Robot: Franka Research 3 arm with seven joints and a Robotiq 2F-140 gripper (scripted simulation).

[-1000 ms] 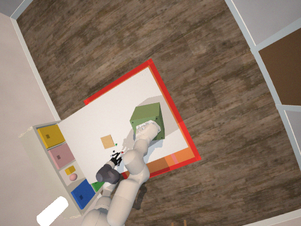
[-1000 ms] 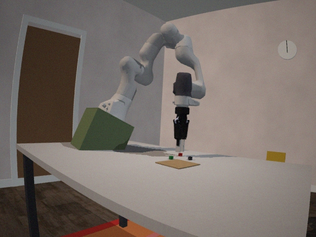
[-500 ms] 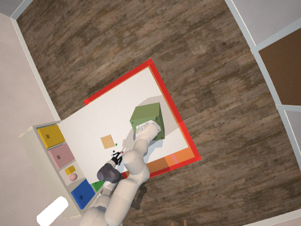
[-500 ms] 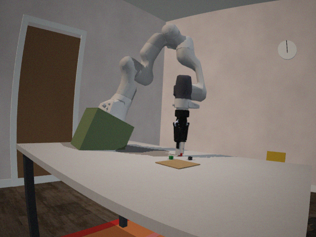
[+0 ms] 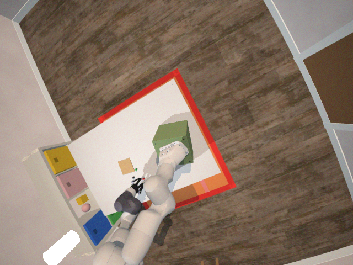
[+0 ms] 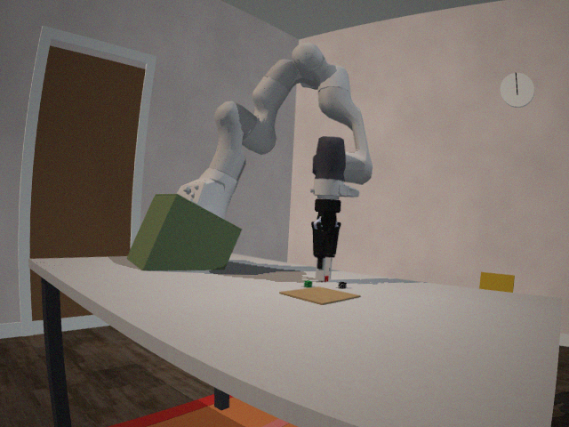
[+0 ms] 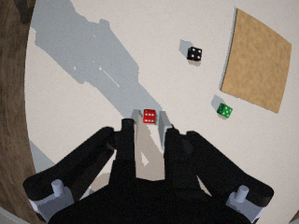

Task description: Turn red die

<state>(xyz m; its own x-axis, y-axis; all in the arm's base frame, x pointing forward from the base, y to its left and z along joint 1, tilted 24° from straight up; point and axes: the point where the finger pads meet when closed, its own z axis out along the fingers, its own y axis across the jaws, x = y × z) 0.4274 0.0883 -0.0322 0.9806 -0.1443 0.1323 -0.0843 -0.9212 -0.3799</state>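
Now: hand 30 mm above the red die and 10 mm short of it. The rest, counted from my hand: green die: 110 mm to the right, 30 mm below, 10 mm ahead; then tan mat: 190 mm to the right, 90 mm ahead, 30 mm below; then black die: 90 mm ahead, 60 mm to the right, 30 mm below.
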